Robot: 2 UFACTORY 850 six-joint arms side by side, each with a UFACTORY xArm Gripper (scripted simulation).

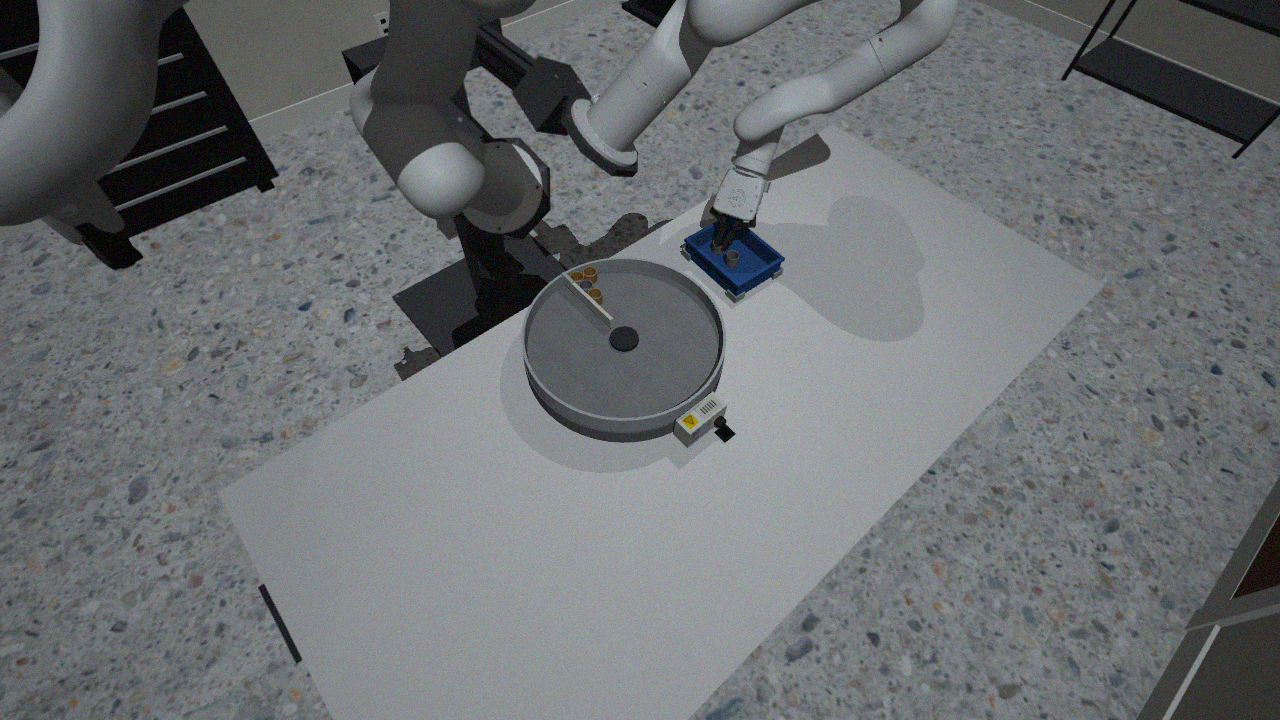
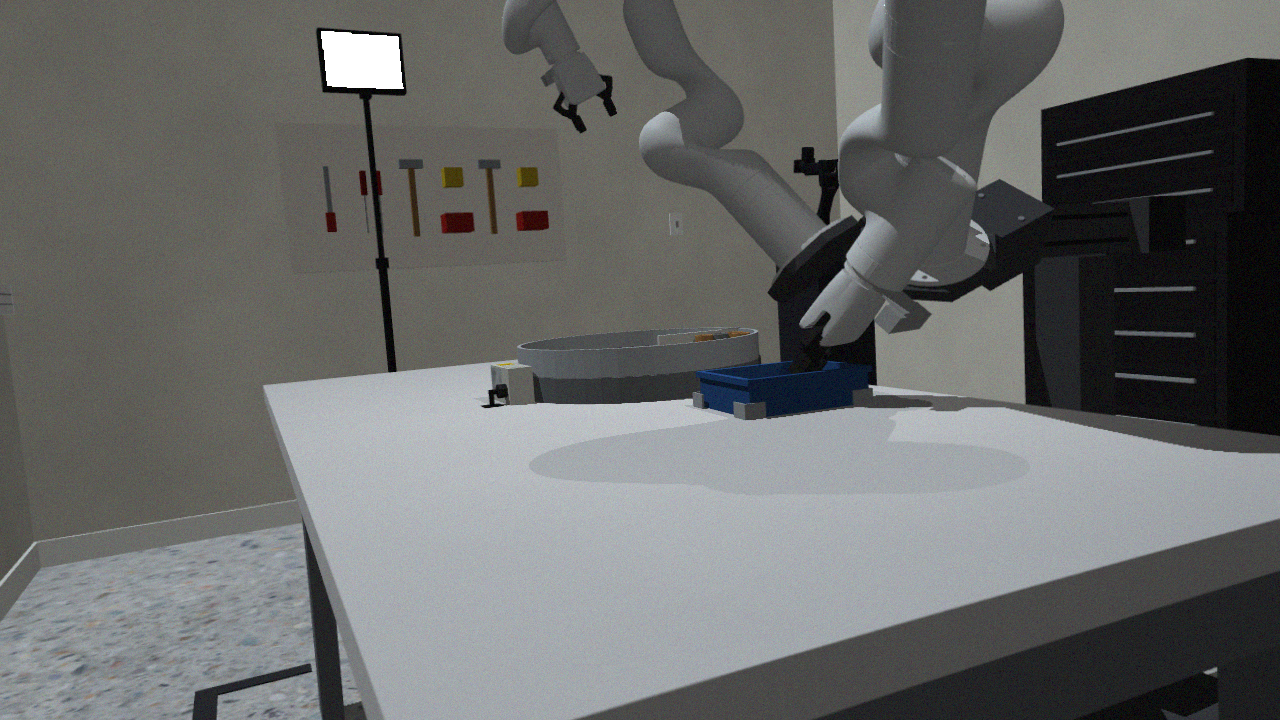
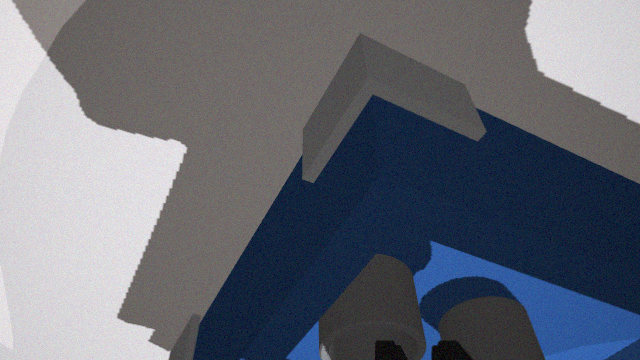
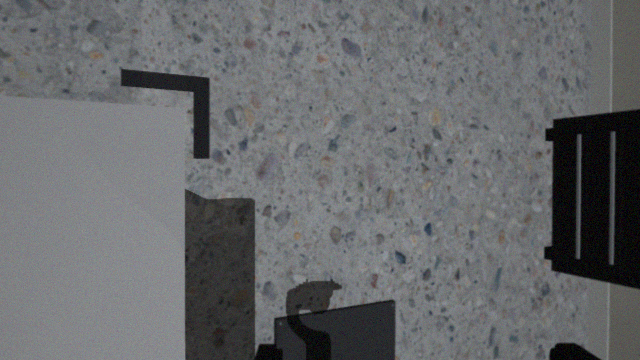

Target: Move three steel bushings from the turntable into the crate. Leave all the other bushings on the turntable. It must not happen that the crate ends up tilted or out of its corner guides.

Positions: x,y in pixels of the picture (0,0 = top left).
Labels:
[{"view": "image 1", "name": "left gripper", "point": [722,245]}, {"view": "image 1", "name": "right gripper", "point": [105,229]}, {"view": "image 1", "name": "blue crate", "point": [758,261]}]

